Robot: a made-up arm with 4 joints.
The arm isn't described. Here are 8 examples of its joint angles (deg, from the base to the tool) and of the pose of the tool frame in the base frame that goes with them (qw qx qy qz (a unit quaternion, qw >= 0); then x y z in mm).
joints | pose
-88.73 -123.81 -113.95 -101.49 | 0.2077 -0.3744 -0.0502 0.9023 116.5 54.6 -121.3
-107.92 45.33 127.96 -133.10 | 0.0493 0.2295 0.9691 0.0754 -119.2 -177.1 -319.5
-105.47 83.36 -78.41 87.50 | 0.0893 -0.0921 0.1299 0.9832 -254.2 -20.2 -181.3
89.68 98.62 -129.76 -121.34 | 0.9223 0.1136 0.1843 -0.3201 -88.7 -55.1 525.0
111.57 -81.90 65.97 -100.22 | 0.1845 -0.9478 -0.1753 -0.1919 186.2 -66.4 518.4
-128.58 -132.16 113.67 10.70 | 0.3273 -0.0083 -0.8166 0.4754 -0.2 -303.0 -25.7
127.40 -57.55 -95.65 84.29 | 0.9256 0.2963 -0.2337 -0.0299 255.6 -390.1 632.7
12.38 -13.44 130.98 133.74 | 0.0301 0.3154 -0.3266 -0.8905 -65.1 522.2 164.9
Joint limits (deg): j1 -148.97..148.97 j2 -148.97..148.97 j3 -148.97..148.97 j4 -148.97..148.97
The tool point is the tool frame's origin. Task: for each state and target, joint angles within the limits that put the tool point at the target. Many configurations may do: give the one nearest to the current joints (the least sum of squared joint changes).
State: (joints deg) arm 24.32 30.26 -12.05 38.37
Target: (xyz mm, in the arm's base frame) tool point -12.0 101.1 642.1
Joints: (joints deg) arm 56.88 34.08 -3.09 43.91
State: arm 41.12 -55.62 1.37 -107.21
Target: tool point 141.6 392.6 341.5
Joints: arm 34.47 -52.06 28.85 -108.73
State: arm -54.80 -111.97 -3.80 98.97
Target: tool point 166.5 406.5 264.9
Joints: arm -8.50 -124.49 -6.82 82.23
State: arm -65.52 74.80 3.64 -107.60
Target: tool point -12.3 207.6 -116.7
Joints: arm -49.52 119.94 -36.13 -126.75
